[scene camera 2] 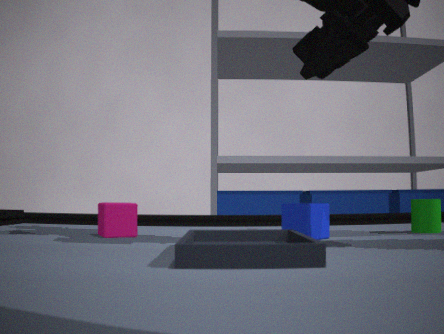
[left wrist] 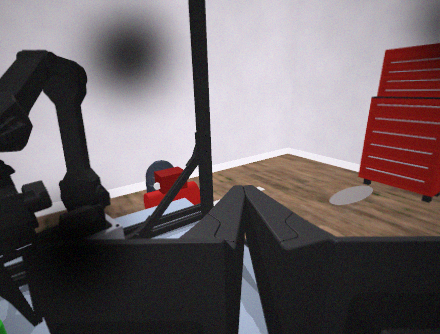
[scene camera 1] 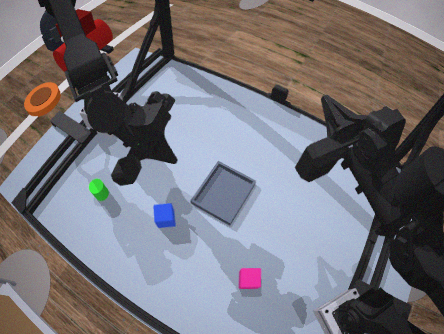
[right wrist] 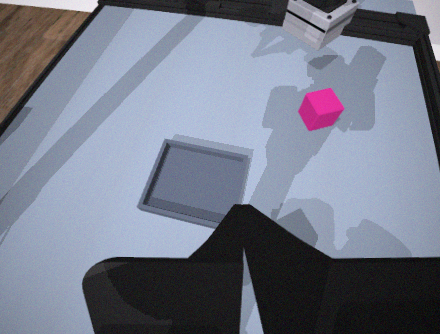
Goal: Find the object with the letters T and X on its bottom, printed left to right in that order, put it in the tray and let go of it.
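Seen in the pictures: left gripper, between the fingertips: (left wrist: 242,194) (scene camera 1: 323,96); right gripper, between the fingertips: (scene camera 2: 304,75) (left wrist: 38,324) (scene camera 1: 175,162) (right wrist: 241,212); left arm's base, origin of its link: (scene camera 1: 348,316) (right wrist: 324,0).
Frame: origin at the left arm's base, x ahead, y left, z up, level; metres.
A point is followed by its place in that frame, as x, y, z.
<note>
A magenta cube (scene camera 1: 250,278) {0.194, 0.156, -0.015} (scene camera 2: 117,220) {0.213, 0.140, -0.037} (right wrist: 321,109) {0.214, 0.162, -0.015}, a blue cube (scene camera 1: 164,215) {0.407, 0.273, -0.015} (scene camera 2: 306,220) {0.428, 0.247, -0.034} and a green cylinder (scene camera 1: 99,190) {0.531, 0.413, -0.012} (scene camera 2: 426,216) {0.550, 0.399, -0.036} rest on the table. No letters show on their visible faces; their bottoms are hidden. The grey tray (scene camera 1: 211,213) {0.381, 0.166, -0.046} (scene camera 2: 250,256) {0.461, 0.061, -0.050} (right wrist: 172,216) {0.477, 0.135, -0.043} has nothing in it. My right gripper (scene camera 1: 174,160) {0.443, 0.213, 0.131} (right wrist: 241,212) {0.443, 0.213, 0.131} is shut and empty, raised over the table between the green cylinder and the tray, pointing down at a slant. My left gripper (scene camera 1: 325,98) {0.350, 0.000, 0.324} (left wrist: 242,194) {0.350, 0.000, 0.324} is shut and empty, high at the right of scene camera 1.
A green sliver (left wrist: 2,327) {0.557, 0.401, -0.018} shows at the left wrist view's lower left edge; I cannot tell which object it is. My right arm hides some of the table's upper left in scene camera 1. A black rail (scene camera 1: 96,275) {0.332, 0.492, -0.040} edges the table. An orange ring (scene camera 1: 33,108) lies beyond it.
</note>
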